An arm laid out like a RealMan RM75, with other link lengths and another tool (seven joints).
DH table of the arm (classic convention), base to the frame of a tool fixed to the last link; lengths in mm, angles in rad. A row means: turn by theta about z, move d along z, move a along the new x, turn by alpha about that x. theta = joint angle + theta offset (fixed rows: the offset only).
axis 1: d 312.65  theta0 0  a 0  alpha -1.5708
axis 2: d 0  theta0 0  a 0  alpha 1.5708
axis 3: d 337.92  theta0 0  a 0  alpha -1.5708
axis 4: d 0  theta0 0  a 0  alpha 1.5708
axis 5: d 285.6  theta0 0  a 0  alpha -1.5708
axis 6: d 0  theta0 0  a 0  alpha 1.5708
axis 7: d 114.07  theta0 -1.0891  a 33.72  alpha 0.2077
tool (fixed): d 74.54  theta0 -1.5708  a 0  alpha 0
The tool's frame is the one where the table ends.
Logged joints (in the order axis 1, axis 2, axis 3, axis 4, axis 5, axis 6, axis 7), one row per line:
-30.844 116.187 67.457 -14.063 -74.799 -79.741 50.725
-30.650 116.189 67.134 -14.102 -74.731 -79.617 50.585
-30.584 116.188 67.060 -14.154 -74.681 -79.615 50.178
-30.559 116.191 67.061 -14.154 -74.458 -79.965 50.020
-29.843 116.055 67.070 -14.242 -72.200 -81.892 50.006
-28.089 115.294 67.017 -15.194 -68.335 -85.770 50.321
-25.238 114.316 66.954 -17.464 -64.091 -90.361 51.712
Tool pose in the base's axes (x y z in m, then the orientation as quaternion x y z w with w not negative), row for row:
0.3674 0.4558 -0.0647 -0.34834 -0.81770 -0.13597 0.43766
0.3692 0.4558 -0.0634 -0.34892 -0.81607 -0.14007 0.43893
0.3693 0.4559 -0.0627 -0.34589 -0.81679 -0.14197 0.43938
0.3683 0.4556 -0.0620 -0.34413 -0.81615 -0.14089 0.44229
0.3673 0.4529 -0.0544 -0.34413 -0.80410 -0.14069 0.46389
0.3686 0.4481 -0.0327 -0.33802 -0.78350 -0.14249 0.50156
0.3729 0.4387 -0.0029 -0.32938 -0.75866 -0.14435 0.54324
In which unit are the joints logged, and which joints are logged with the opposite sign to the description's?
The joints are logged in degrees. Opposite sign: axis 1, axis 3.
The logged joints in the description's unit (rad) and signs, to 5 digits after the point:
0.53833 2.02785 -1.17735 -0.24545 -1.30549 -1.39174 0.88532
0.53494 2.02788 -1.17171 -0.24613 -1.30430 -1.38958 0.88287
0.53379 2.02786 -1.17042 -0.24703 -1.30343 -1.38954 0.87577
0.53336 2.02792 -1.17044 -0.24703 -1.29954 -1.39565 0.87301
0.52086 2.02554 -1.17059 -0.24857 -1.26013 -1.42929 0.87277
0.49025 2.01226 -1.16967 -0.26519 -1.19267 -1.49697 0.87827
0.44049 1.99519 -1.16857 -0.30480 -1.11860 -1.57710 0.90254

